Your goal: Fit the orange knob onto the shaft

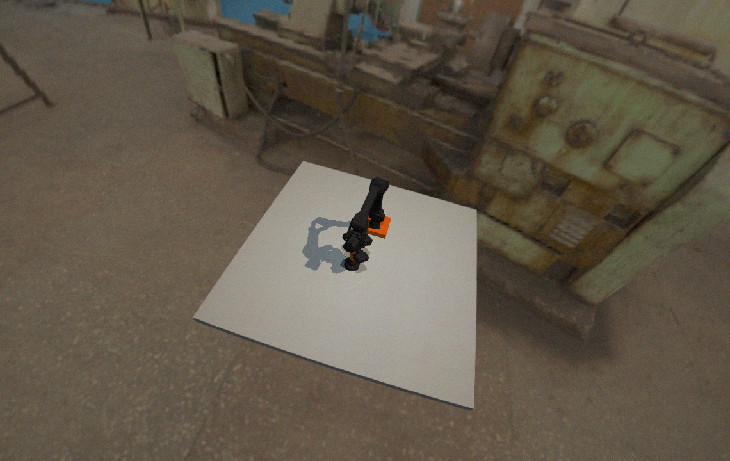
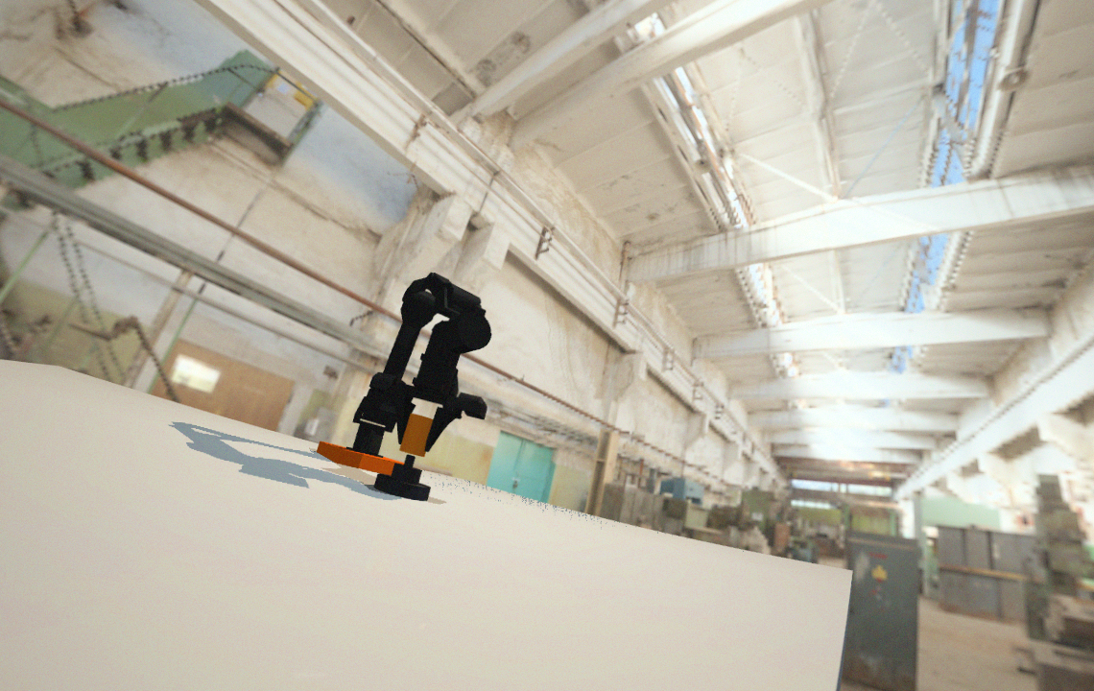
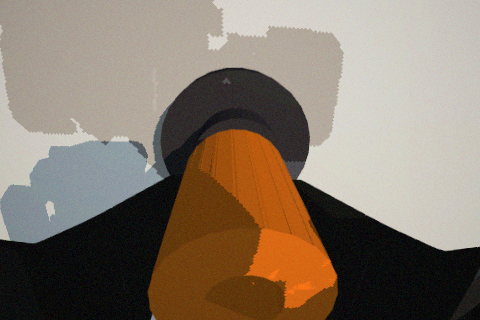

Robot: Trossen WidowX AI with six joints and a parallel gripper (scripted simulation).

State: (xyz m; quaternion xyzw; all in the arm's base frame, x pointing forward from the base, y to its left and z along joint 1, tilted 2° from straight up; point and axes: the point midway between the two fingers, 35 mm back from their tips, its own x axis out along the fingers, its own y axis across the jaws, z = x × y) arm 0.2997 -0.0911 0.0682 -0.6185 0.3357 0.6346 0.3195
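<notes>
The orange knob is 2 cm above my gripper tip. The rest, counted from my gripper tip: dark round pedestal (4 cm below).
</notes>
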